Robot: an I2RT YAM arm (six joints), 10 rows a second.
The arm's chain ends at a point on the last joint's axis. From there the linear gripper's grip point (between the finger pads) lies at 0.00 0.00 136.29 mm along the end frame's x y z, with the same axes.
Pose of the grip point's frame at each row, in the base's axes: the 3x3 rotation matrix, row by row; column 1 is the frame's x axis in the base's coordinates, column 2 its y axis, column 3 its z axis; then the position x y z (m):
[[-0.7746 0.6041 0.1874], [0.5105 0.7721 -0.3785], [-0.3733 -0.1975 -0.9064]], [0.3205 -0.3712 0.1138]
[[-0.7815 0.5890 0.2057], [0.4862 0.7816 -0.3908], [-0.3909 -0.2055 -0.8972]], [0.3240 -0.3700 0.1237]
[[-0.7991 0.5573 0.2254], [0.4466 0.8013 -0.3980], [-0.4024 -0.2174 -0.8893]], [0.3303 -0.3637 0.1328]
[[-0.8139 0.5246 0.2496], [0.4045 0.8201 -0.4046], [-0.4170 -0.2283 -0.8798]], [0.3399 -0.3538 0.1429]
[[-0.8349 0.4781 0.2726], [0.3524 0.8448 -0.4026], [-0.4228 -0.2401 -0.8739]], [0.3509 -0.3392 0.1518]
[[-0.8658 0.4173 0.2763], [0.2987 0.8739 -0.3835], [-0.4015 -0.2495 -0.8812]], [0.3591 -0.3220 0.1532]
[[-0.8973 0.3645 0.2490], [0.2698 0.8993 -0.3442], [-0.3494 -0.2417 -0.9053]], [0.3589 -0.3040 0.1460]
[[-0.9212 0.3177 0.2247], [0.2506 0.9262 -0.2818], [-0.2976 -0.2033 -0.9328]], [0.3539 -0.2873 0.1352]
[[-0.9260 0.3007 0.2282], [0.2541 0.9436 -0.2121], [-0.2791 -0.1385 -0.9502]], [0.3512 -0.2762 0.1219]
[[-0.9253 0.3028 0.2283], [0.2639 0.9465 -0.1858], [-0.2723 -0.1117 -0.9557]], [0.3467 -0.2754 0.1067]
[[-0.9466 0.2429 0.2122], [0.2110 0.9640 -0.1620], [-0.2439 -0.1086 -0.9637]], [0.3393 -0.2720 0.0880]
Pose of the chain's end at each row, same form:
[[-0.7746 0.6041 0.1874], [0.5105 0.7721 -0.3785], [-0.3733 -0.1975 -0.9064]], [0.2950 -0.3196 0.2373]
[[-0.7815 0.5890 0.2057], [0.4862 0.7816 -0.3908], [-0.3909 -0.2055 -0.8972]], [0.2960 -0.3167 0.2460]
[[-0.7991 0.5573 0.2254], [0.4466 0.8013 -0.3980], [-0.4024 -0.2174 -0.8893]], [0.2996 -0.3095 0.2540]
[[-0.8139 0.5246 0.2496], [0.4045 0.8201 -0.4046], [-0.4170 -0.2283 -0.8798]], [0.3059 -0.2987 0.2628]
[[-0.8349 0.4781 0.2726], [0.3524 0.8448 -0.4026], [-0.4228 -0.2401 -0.8739]], [0.3137 -0.2843 0.2709]
[[-0.8658 0.4173 0.2763], [0.2987 0.8739 -0.3835], [-0.4015 -0.2495 -0.8812]], [0.3214 -0.2697 0.2733]
[[-0.8973 0.3645 0.2490], [0.2698 0.8993 -0.3442], [-0.3494 -0.2417 -0.9053]], [0.3250 -0.2571 0.2694]
[[-0.9212 0.3177 0.2247], [0.2506 0.9262 -0.2818], [-0.2976 -0.2033 -0.9328]], [0.3233 -0.2489 0.2623]
[[-0.9260 0.3007 0.2282], [0.2541 0.9436 -0.2121], [-0.2791 -0.1385 -0.9502]], [0.3201 -0.2473 0.2514]
[[-0.9253 0.3028 0.2283], [0.2639 0.9465 -0.1858], [-0.2723 -0.1117 -0.9557]], [0.3156 -0.2501 0.2370]
[[-0.9466 0.2429 0.2122], [0.2110 0.9640 -0.1620], [-0.2439 -0.1086 -0.9637]], [0.3104 -0.2499 0.2193]

